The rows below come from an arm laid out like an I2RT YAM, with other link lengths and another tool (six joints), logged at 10 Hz.
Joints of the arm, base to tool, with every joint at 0 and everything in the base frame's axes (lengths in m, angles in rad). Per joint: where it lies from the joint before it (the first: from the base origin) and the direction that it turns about. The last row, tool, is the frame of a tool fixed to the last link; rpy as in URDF.
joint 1: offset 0 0 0.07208 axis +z
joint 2: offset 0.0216 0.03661 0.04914 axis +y
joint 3: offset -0.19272 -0.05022 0 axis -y
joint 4: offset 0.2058 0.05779 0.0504 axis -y
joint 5: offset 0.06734 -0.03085 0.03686 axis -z
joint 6: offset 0.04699 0 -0.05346 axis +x
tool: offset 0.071 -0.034 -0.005 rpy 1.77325 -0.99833 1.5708
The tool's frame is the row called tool.
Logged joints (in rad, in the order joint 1, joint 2, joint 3, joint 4, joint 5, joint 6), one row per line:
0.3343 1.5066 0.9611 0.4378 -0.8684 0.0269
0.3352 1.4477 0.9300 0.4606 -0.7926 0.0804
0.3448 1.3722 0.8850 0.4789 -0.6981 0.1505
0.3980 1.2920 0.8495 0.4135 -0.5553 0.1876
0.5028 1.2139 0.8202 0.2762 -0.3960 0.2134
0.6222 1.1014 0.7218 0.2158 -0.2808 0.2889
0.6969 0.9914 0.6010 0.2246 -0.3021 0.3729
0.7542 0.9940 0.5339 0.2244 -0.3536 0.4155
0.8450 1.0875 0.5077 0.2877 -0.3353 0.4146
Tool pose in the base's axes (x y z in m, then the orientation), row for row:
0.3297 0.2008 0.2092 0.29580 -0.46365 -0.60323 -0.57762
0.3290 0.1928 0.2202 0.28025 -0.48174 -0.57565 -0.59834
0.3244 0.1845 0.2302 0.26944 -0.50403 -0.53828 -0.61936
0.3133 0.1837 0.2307 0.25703 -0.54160 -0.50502 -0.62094
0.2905 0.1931 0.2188 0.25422 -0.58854 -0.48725 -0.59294
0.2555 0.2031 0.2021 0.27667 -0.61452 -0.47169 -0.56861
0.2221 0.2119 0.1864 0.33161 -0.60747 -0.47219 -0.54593
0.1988 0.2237 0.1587 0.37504 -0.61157 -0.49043 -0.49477
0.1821 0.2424 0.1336 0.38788 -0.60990 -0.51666 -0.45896
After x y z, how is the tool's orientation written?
As a quaternion, w x y z.
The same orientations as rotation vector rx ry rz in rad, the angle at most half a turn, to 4 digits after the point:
-1.2333 -1.6046 -1.5365
-1.2915 -1.5433 -1.6041
-1.3587 -1.4510 -1.6696
-1.4693 -1.3700 -1.6845
-1.5989 -1.3237 -1.6109
-1.6505 -1.2669 -1.5272
-1.5876 -1.2341 -1.4268
-1.5653 -1.2553 -1.2664
-1.5516 -1.3144 -1.1676

